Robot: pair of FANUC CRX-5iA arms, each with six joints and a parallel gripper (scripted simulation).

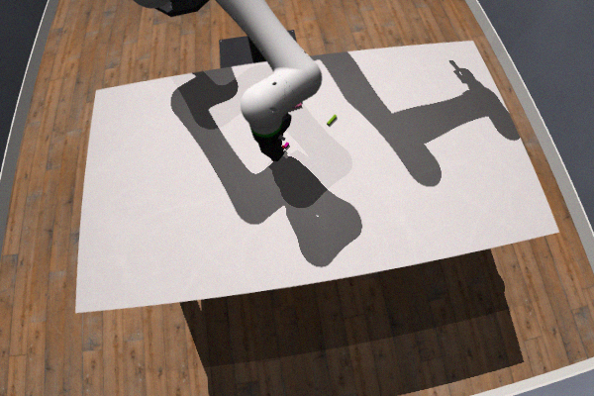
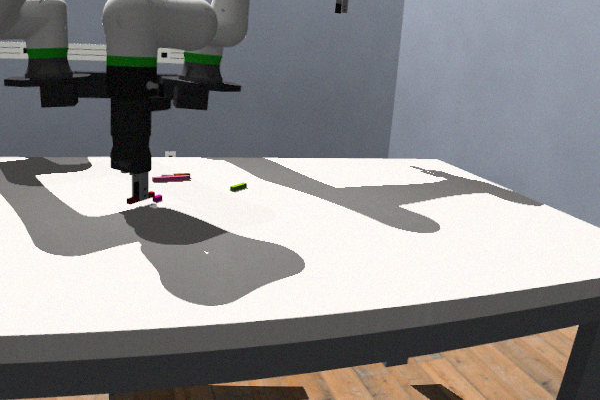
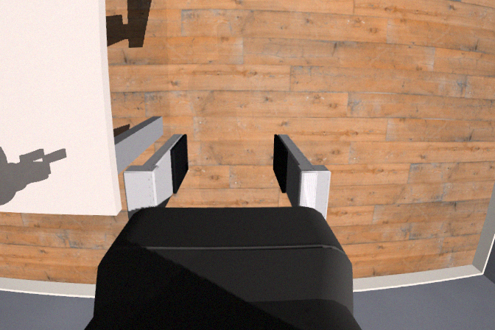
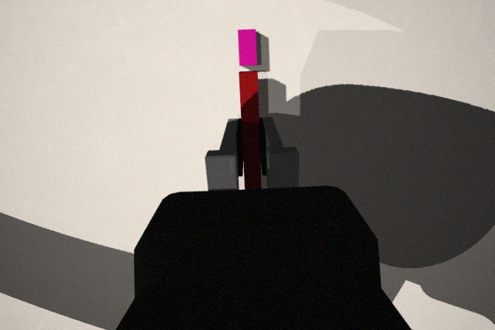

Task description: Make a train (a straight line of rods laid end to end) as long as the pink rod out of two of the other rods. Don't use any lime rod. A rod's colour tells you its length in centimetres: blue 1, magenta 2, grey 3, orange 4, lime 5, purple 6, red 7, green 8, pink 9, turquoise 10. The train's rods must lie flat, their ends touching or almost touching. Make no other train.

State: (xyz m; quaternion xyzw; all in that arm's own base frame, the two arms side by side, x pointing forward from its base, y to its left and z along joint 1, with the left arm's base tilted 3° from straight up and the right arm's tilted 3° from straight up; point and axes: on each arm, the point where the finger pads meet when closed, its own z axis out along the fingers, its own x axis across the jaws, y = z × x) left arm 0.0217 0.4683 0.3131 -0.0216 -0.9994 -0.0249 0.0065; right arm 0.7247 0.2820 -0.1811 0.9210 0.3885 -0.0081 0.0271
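Note:
The red rod is 2 cm below my right hand. Round my right hand: grey rod 21 cm behind, 7 cm to the left, 3 cm below; then magenta rod 4 cm behind, 4 cm to the left, 3 cm below; then pink rod 19 cm behind, 8 cm to the left, 3 cm below.

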